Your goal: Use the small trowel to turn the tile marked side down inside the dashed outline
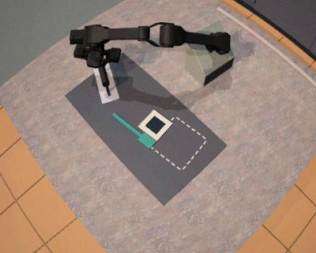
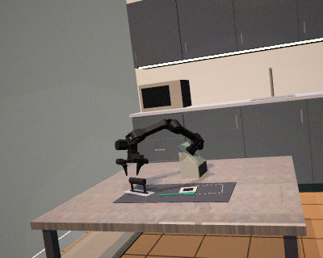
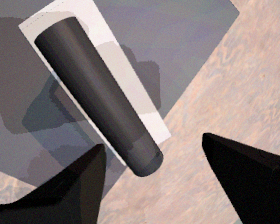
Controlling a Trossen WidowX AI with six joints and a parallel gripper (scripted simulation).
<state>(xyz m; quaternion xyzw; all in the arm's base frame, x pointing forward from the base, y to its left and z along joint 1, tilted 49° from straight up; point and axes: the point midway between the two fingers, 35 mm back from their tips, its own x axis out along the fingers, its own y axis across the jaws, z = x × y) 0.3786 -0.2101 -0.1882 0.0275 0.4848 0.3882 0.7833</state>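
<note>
Now: the dark mat 2 cm ahead of my gripper tip, 27 cm to the left of it and 12 cm below it. Round my gripper tip: cream tile (33 cm to the left, 10 cm below); then teal trowel (7 cm ahead, 30 cm to the left, 10 cm below).
</note>
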